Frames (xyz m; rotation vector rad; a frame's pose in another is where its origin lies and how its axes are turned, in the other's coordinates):
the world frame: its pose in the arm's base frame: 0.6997 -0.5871 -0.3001 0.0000 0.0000 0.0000
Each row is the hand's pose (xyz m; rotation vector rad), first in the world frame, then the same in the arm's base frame.
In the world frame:
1: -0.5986 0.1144 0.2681 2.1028 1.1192 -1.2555
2: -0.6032 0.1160 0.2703 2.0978 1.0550 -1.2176
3: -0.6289 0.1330 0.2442 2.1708 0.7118 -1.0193
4: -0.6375 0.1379 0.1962 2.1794 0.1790 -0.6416
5: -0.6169 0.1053 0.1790 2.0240 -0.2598 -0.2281
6: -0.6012 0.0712 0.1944 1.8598 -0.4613 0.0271
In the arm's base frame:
1: 0.1011 -0.4727 -0.0320 2.1028 1.1192 -1.2555
2: 0.0965 -0.4711 -0.0298 2.0978 1.0550 -1.2176
3: 0.0708 -0.4541 -0.0559 2.1708 0.7118 -1.0193
4: 0.0622 -0.4492 -0.1039 2.1794 0.1790 -0.6416
5: 0.0828 -0.4818 -0.1211 2.0240 -0.2598 -0.2281
6: 0.0985 -0.5159 -0.1057 1.8598 -0.4613 0.0271

